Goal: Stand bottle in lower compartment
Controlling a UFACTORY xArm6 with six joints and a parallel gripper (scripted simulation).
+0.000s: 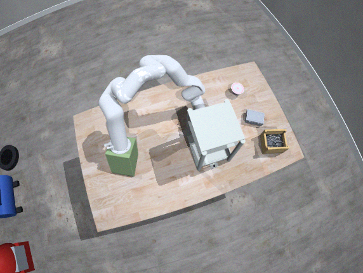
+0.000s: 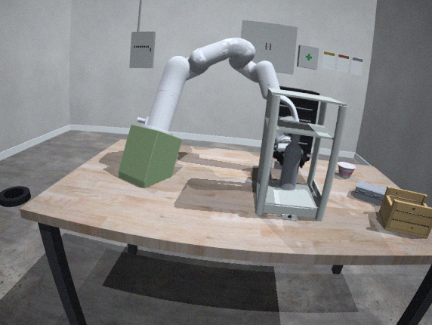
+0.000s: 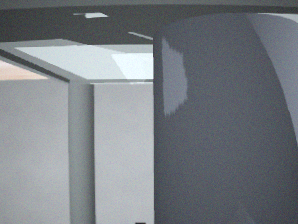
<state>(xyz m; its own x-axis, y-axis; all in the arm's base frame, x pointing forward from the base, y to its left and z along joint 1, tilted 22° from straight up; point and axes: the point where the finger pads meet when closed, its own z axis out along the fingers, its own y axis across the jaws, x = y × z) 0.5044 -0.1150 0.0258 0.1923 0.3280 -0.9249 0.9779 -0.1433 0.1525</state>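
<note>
The grey bottle is 30 mm above my hand. From my hand the other things lie so: grey box (380 mm ahead, 110 mm below, 20 mm to the left); then pale green shelving unit (60 mm above, 50 mm to the right).
</note>
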